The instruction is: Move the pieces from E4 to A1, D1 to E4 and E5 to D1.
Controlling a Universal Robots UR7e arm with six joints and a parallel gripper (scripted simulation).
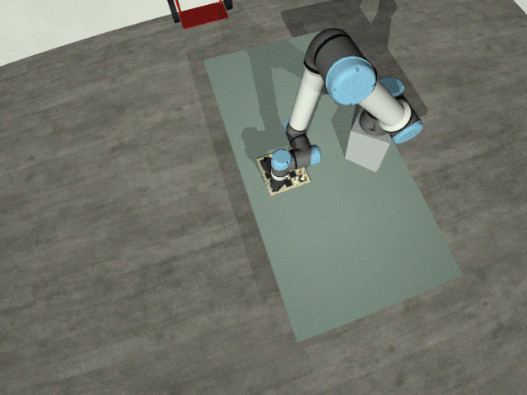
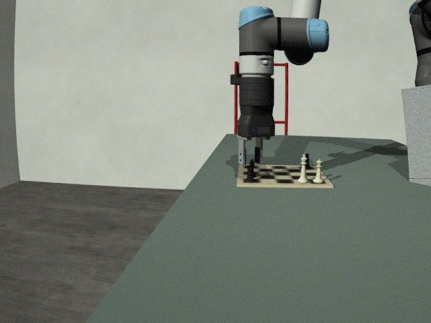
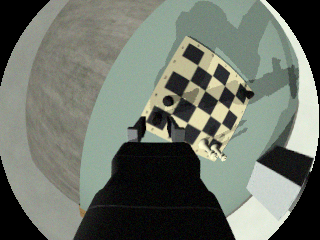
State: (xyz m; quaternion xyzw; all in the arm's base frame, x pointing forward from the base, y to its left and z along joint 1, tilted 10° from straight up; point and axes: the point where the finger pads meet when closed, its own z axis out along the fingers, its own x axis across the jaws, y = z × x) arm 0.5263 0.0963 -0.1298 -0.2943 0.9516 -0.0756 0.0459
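Now: the dark piece 40 mm below my hand. The rest, counted from my hand: white king 120 mm behind, 10 mm to the right, 30 mm below; white queen 160 mm behind, 20 mm to the right, 30 mm below; chessboard 70 mm behind, 80 mm to the right, 60 mm below.
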